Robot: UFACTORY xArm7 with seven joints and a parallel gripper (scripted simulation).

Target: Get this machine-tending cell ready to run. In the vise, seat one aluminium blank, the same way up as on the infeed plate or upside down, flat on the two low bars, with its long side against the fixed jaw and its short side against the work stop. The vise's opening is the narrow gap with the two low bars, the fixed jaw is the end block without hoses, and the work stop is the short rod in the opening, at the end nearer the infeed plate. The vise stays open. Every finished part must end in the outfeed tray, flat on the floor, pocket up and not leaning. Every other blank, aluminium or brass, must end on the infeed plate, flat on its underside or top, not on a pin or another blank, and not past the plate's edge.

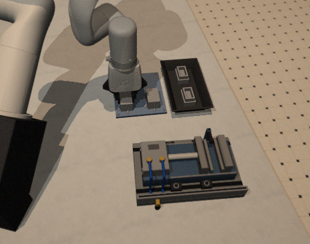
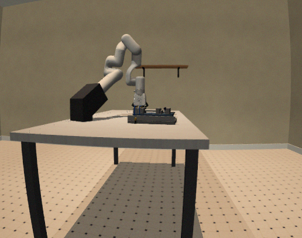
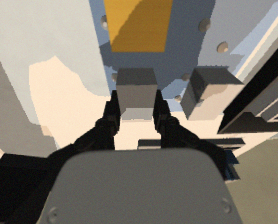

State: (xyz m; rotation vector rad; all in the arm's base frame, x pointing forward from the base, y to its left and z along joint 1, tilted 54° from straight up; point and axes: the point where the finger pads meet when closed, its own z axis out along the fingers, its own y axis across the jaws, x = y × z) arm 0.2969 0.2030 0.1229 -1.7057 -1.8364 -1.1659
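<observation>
My gripper is now 2 cm past the brass blank, 9 cm to the right of it and 2 cm above it. Round my hand: hosed end block: 11 cm ahead, 24 cm to the right, 3 cm above.
</observation>
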